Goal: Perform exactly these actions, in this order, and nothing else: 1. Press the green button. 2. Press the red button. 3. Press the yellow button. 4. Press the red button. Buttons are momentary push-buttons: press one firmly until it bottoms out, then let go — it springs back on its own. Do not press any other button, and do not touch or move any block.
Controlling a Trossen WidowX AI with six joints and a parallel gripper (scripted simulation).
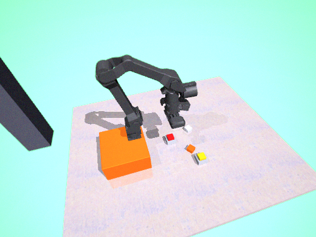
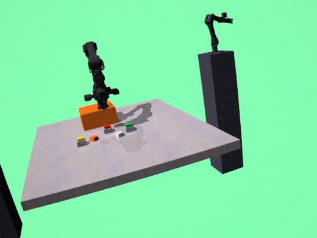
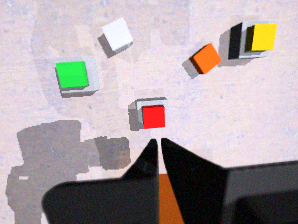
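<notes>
The red button lies 9 cm below my gripper tip, 1 cm to the right of it and 1 cm behind it. From my gripper tip the other things lie so: orange block 12 cm below, 9 cm to the right, 7 cm ahead; white block 12 cm below, 11 cm ahead, 4 cm to the left; green button 10 cm to the left, 9 cm below, 6 cm ahead.
</notes>
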